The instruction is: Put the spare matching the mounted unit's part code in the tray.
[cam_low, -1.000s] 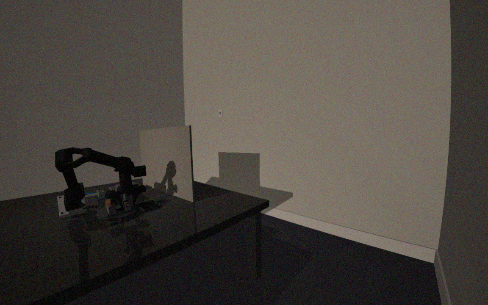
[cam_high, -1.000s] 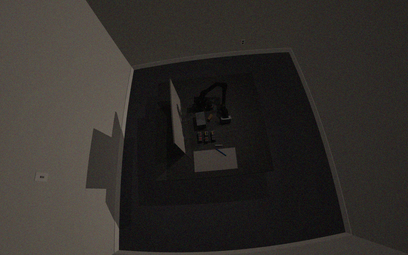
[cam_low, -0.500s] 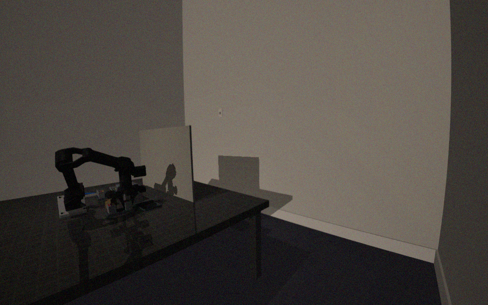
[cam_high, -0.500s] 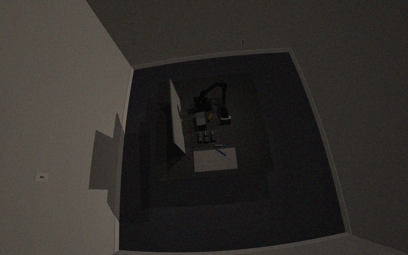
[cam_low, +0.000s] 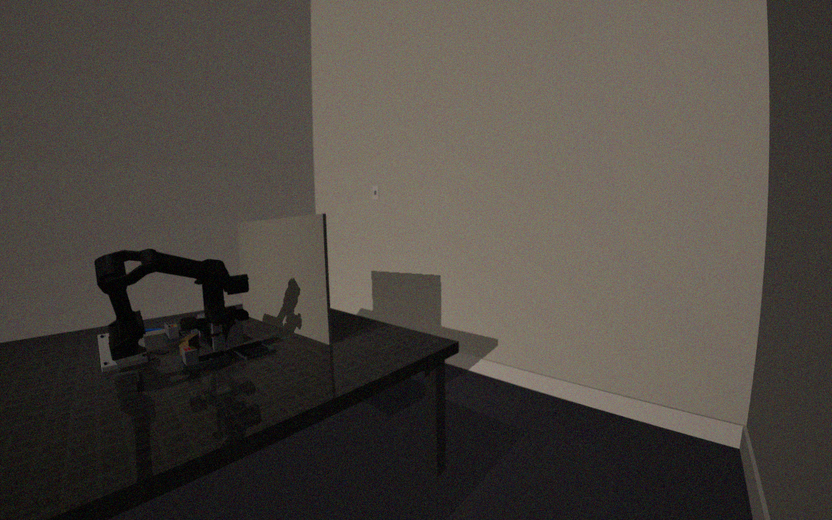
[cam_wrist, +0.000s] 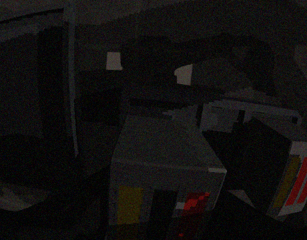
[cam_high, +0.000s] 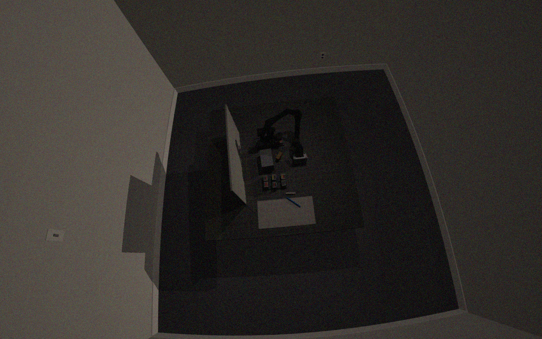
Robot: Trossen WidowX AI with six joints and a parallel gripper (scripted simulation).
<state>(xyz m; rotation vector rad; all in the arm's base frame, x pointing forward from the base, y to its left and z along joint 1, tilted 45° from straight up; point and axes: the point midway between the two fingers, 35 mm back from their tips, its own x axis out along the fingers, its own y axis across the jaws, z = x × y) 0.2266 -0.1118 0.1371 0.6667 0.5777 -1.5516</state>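
The shallow rectangular tray lies 10 cm ahead of my gripper tip, 2 cm to the right of it and 4 cm below it. From my gripper tip the other things lie so: white spare block (2 cm above); white upright panel (30 cm ahead, 18 cm to the left, 18 cm above); grey mounted unit (6 cm ahead, 18 cm to the left, 1 cm above).
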